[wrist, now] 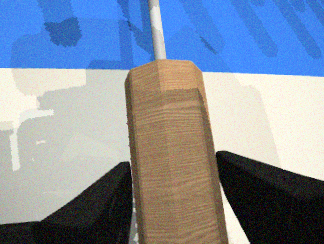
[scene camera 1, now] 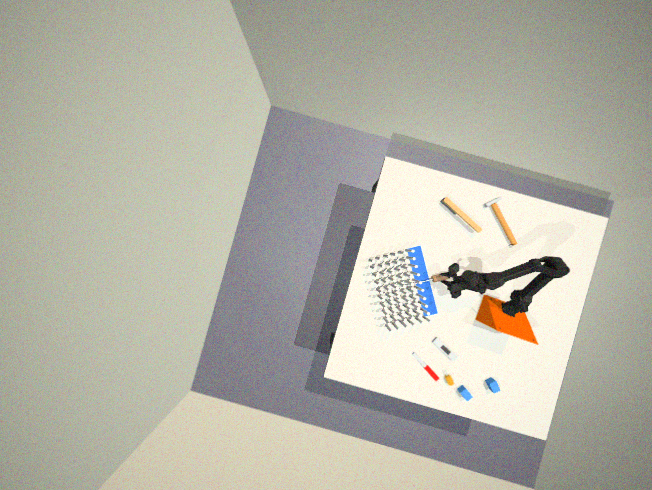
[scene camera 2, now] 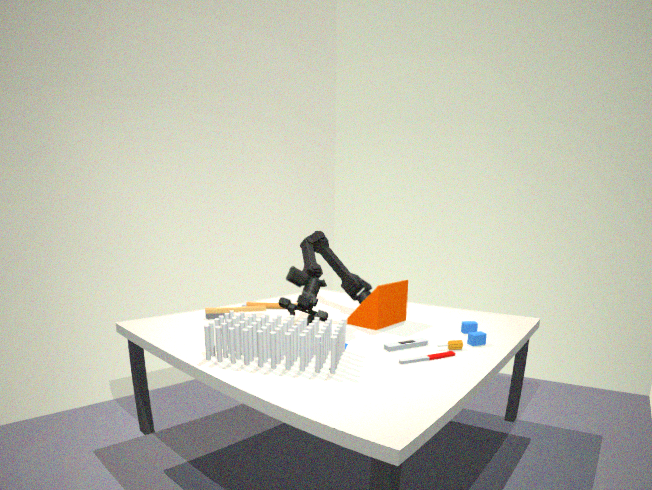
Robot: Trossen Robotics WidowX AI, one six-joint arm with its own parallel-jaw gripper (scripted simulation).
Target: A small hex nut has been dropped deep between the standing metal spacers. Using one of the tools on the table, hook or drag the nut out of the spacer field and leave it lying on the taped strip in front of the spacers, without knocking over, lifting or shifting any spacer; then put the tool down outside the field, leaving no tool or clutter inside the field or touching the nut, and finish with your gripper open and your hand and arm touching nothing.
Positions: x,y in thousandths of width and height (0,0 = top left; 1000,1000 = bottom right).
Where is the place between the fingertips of my gripper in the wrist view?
535,678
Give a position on a blue taped strip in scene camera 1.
643,534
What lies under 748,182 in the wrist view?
A blue taped strip.
